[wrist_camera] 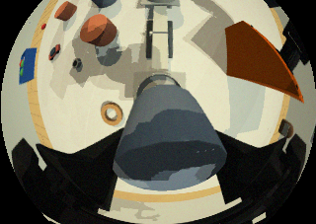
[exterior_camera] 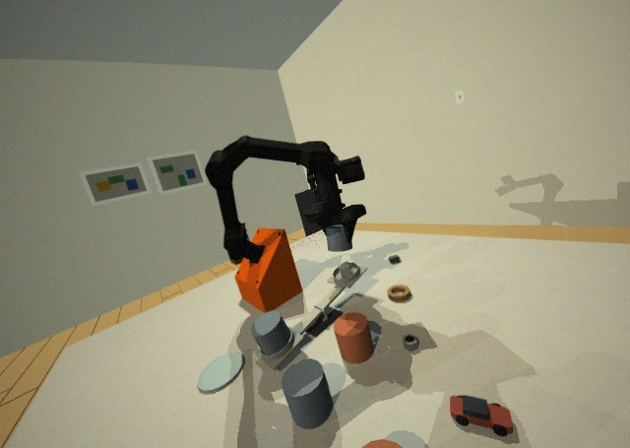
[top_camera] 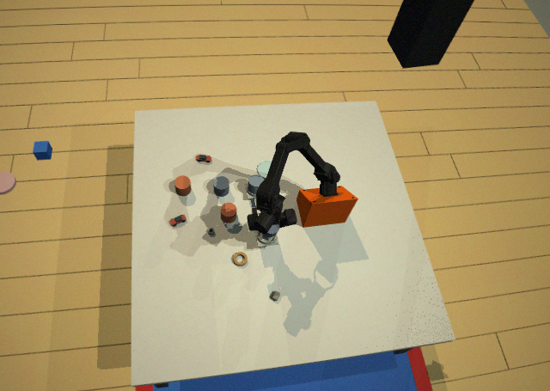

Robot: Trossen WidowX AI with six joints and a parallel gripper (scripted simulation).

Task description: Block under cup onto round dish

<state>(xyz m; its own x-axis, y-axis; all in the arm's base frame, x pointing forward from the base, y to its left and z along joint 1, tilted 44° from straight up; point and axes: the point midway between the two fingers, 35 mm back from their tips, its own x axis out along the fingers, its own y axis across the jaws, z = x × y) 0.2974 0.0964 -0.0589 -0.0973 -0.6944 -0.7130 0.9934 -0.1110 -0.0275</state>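
My gripper tip is 80 mm above the grey block and 10 mm to the left of it. Round my gripper tip: balance (130 mm to the right, 130 mm below); pale blue round dish (370 mm to the right, 170 mm below, 100 mm behind); nut (220 mm ahead, 160 mm below, 110 mm to the right).
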